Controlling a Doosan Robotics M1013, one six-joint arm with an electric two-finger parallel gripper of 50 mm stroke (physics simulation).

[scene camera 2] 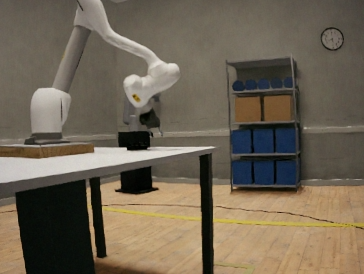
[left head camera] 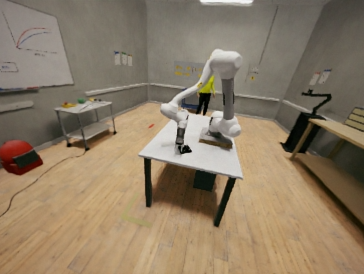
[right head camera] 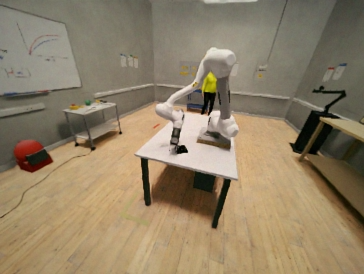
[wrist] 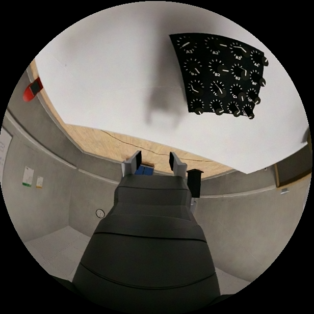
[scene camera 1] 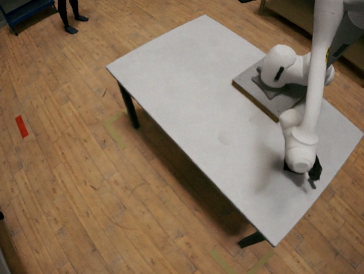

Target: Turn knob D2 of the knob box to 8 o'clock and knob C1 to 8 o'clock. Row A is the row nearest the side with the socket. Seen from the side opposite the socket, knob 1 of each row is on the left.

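Where they show: gripper, fingertip midpoint: (scene camera 2: 157,135) (left head camera: 177,151) (right head camera: 172,151) (scene camera 1: 316,183); arm's base, link origin: (scene camera 2: 46,144) (left head camera: 213,133) (right head camera: 212,133) (scene camera 1: 271,84).
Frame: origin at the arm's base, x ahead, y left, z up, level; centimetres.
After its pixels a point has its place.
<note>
The black knob box (wrist: 204,78) (left head camera: 186,149) @[x 17.2, y 44.7, z -3.5 cm] (right head camera: 183,149) @[x 15.5, y 46.7, z -1.9 cm] lies flat on the white table (wrist: 110,85) (scene camera 1: 195,100) @[x 43.3, y -14.4, z -5.4 cm]. Row A is at the top of the wrist view, knob 1 at the left. Knob C1 (wrist: 195,89) is in the left column, third row; its pale line slants from upper left to lower right. Knob D2 (wrist: 218,107) is in the bottom row, seen steeply; its line's direction is hard to tell. The socket cannot be made out. My gripper (wrist: 155,156) (scene camera 1: 313,184) @[x 20.0, y 60.0, z 1.4 cm] (scene camera 2: 160,133) @[x 20.0, y 60.0, z 1.4 cm] is open and empty, tilted, above the table and beside the box, touching no knob.
The arm's base plate (left head camera: 215,141) @[x -5.5, y 17.7, z -0.3 cm] (scene camera 1: 254,98) @[x 15.2, y 3.0, z -1.4 cm] (scene camera 2: 50,150) @[x 17.5, y -8.1, z -2.4 cm] stands on the table behind the box. A wheeled cart (left head camera: 86,109), a wooden bench (left head camera: 332,127) and a shelf rack (scene camera 2: 262,64) stand away from the table. A person (left head camera: 205,95) stands behind it.
</note>
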